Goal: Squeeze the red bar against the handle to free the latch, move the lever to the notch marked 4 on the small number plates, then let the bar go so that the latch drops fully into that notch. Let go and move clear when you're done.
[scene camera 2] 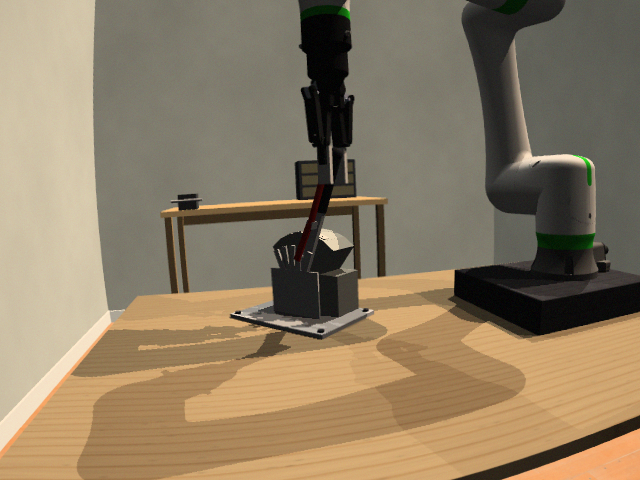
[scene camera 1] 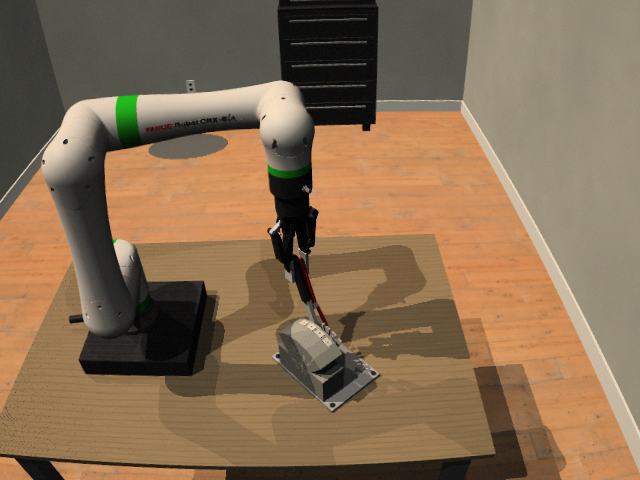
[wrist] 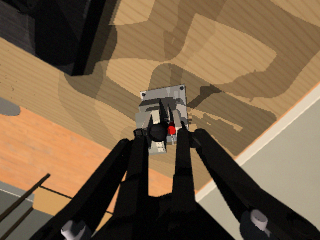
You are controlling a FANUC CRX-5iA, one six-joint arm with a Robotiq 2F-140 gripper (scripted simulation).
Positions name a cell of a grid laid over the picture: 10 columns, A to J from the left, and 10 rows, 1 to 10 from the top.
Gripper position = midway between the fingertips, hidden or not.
In view: the gripper (scene camera 2: F4) and a notched sector (scene camera 2: E7).
The gripper is seen too in scene camera 1 (scene camera 1: E6) and in the wrist view (wrist: F5). The notched sector also shows in the wrist view (wrist: F5).
